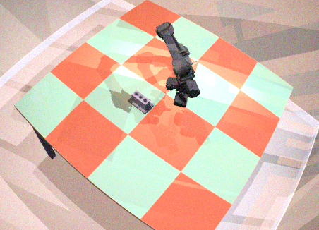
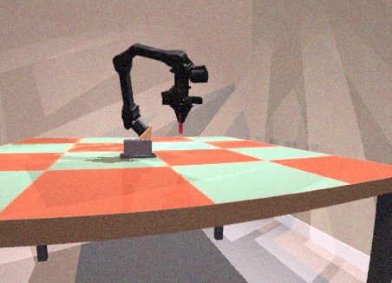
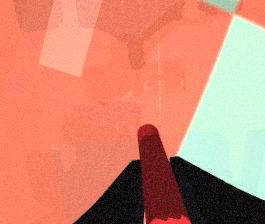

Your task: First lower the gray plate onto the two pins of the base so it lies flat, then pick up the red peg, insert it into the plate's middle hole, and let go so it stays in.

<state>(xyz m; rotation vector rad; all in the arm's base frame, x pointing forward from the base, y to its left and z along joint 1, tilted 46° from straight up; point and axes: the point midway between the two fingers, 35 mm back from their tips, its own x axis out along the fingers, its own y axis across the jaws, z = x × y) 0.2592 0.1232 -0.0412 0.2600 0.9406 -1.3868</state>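
The gray plate lies 18 cm to the right of my gripper tip, 9 cm ahead of it and 7 cm below it. From my gripper tip the other things lie so: red peg: right at my gripper tip; then flat base: 18 cm to the right, 11 cm below, 9 cm ahead.
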